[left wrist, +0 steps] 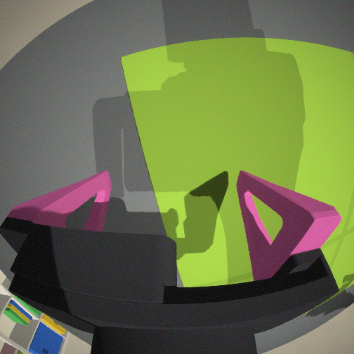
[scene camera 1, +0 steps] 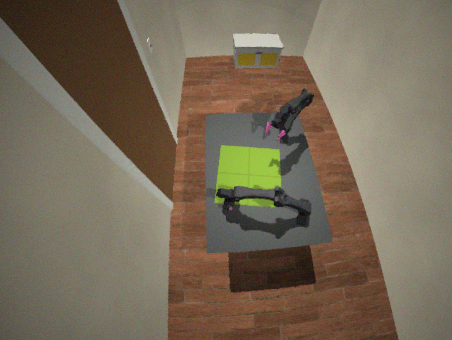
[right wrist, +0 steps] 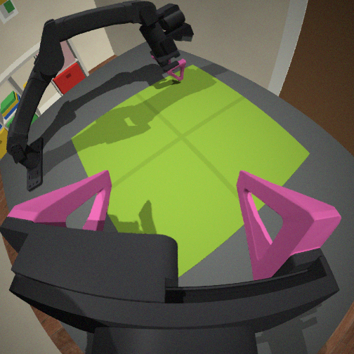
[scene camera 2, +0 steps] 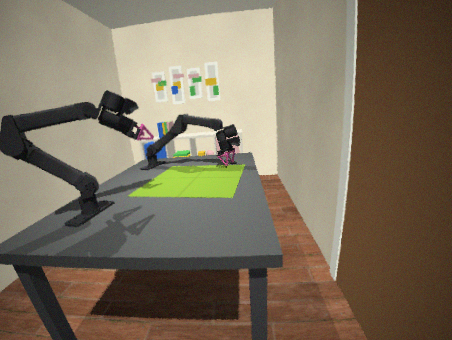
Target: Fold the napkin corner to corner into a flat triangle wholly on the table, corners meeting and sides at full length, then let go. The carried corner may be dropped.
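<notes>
The green napkin [scene camera 1: 235, 160] [scene camera 2: 200, 187] [left wrist: 325, 110] [right wrist: 210, 170] lies flat and unfolded on the grey table [scene camera 1: 220, 237] [scene camera 2: 200, 235], with two thin crossing lines on it. My left gripper [scene camera 1: 228, 206] [scene camera 2: 226, 159] [left wrist: 173, 177] is open and empty, low near the napkin's lower-left corner in scene camera 1. In the left wrist view the napkin's edge runs between its fingers. My left arm hides part of the napkin's lower edge in scene camera 1. My right gripper [scene camera 1: 275, 131] [scene camera 2: 145, 133] [right wrist: 173, 177] is open and empty, raised above the table, beyond the napkin's upper-right corner in scene camera 1.
A white cabinet [scene camera 1: 258, 41] with yellow doors stands on the floor beyond the table. A shelf with coloured boxes stands behind the table in scene camera 2. Both arm bases stand along the table's left side there. Arm shadows fall across the napkin and the table.
</notes>
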